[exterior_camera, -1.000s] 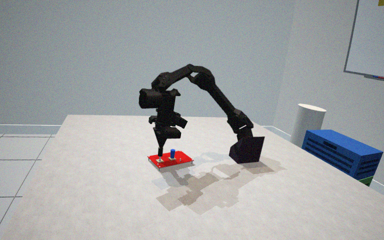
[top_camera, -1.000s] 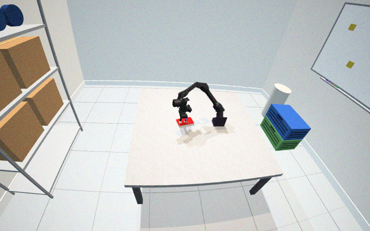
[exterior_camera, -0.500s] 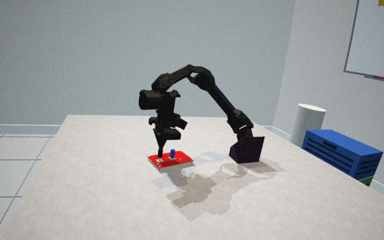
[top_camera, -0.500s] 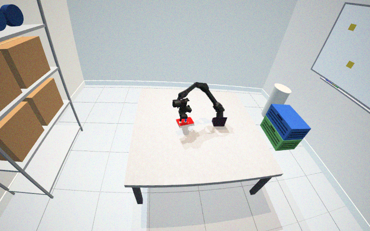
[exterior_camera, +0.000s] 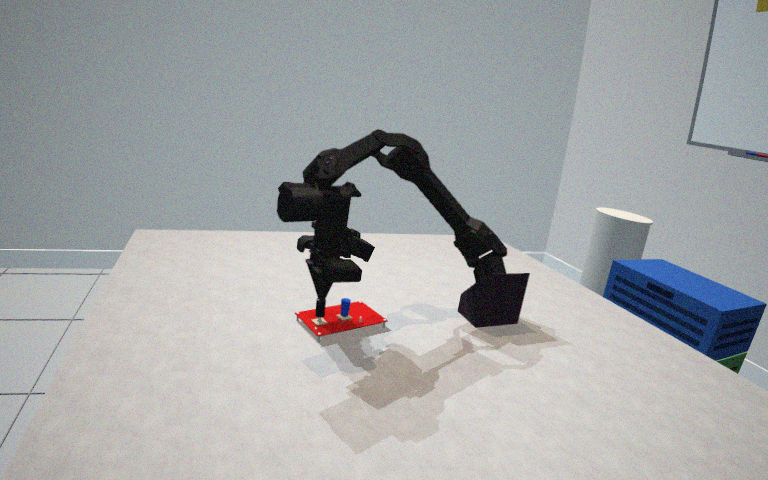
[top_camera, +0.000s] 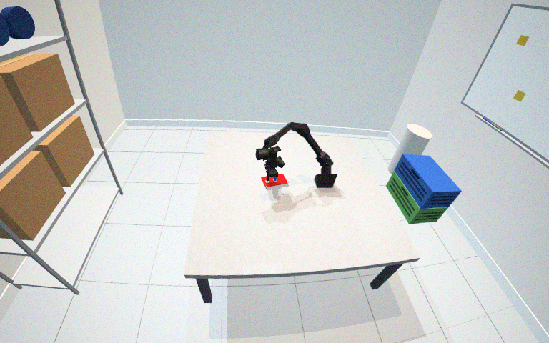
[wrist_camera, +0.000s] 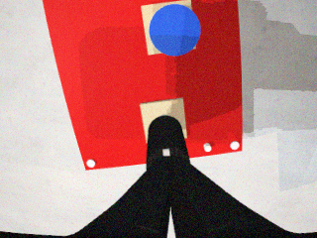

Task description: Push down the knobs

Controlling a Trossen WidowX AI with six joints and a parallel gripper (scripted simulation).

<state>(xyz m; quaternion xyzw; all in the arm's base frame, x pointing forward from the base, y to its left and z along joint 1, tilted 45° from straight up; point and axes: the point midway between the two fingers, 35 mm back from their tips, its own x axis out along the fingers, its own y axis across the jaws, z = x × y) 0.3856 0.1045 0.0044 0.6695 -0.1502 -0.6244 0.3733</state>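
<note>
Right now the black knob is 10 mm below my gripper tip. The rest, counted from my gripper tip: blue knob 50 mm behind, 10 mm to the right, 20 mm below.
</note>
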